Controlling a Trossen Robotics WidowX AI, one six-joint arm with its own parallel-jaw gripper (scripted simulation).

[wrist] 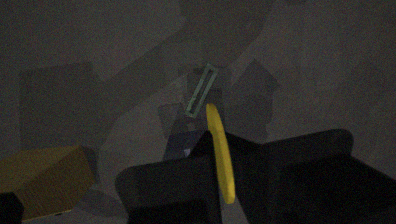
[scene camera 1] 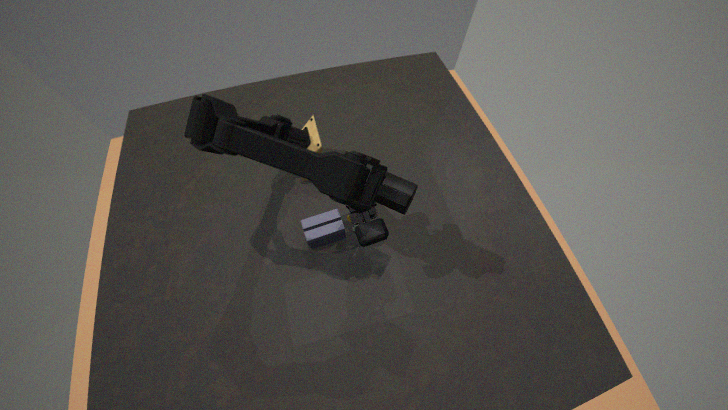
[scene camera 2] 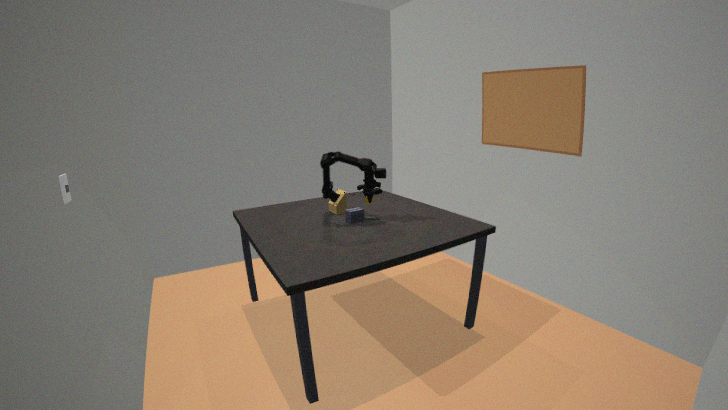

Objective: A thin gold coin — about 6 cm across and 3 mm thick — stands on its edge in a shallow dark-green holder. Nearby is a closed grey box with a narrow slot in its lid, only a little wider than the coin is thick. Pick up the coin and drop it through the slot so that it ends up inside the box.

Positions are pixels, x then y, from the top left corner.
Scene:
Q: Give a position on a gold coin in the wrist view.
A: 223,160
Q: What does my gripper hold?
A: A gold coin.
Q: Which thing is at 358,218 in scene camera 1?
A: My gripper.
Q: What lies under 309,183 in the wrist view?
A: My gripper.

